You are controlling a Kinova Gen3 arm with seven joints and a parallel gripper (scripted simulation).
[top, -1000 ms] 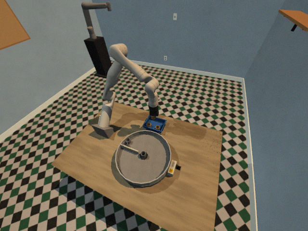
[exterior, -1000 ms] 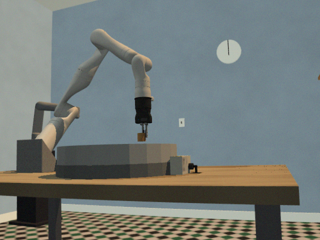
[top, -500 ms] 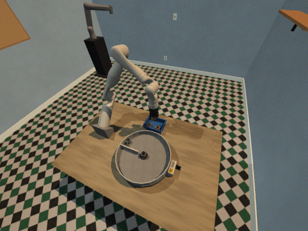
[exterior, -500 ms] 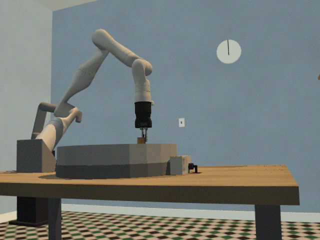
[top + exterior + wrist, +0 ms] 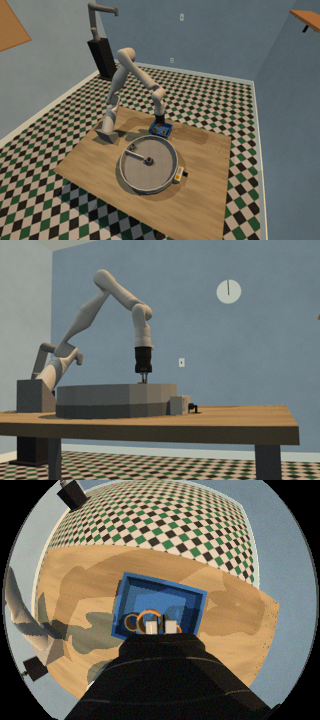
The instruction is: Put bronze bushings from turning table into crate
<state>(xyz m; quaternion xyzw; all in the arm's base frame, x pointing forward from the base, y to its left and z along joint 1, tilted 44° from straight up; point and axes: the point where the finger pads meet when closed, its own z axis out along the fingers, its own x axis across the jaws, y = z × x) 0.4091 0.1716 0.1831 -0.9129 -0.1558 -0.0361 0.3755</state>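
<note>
Right now the blue crate is 9 cm below my hand. Round my hand: grey turning table (33 cm to the right, 7 cm below, 6 cm ahead).
</note>
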